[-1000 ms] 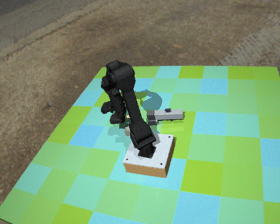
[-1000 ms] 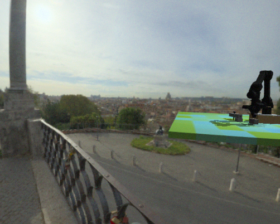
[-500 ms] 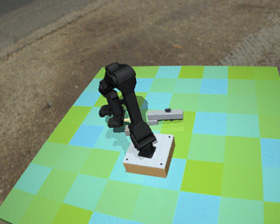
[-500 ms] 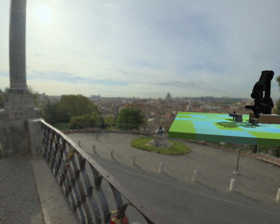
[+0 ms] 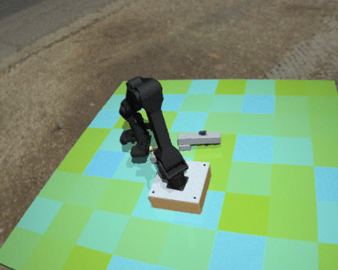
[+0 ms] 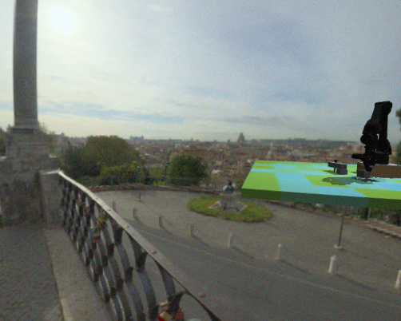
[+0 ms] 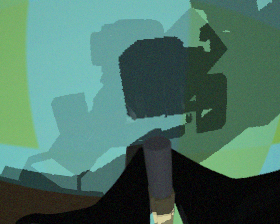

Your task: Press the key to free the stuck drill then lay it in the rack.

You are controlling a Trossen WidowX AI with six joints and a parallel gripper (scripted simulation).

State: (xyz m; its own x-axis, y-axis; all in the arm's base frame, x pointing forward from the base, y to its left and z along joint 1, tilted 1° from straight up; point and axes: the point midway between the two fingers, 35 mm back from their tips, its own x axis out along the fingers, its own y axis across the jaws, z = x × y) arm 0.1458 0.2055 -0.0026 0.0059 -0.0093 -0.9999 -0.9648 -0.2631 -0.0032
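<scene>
Now: gripper tip 1 cm short of the drill, 4 cm to the left of it and 3 cm below it. The rest, counted from my gripper tip: rack (1 cm ahead, 5 cm to the right, 2 cm below); then dark key (13 cm ahead, 22 cm to the right, 1 cm above); then grey holder block (13 cm ahead, 19 cm to the right).
</scene>
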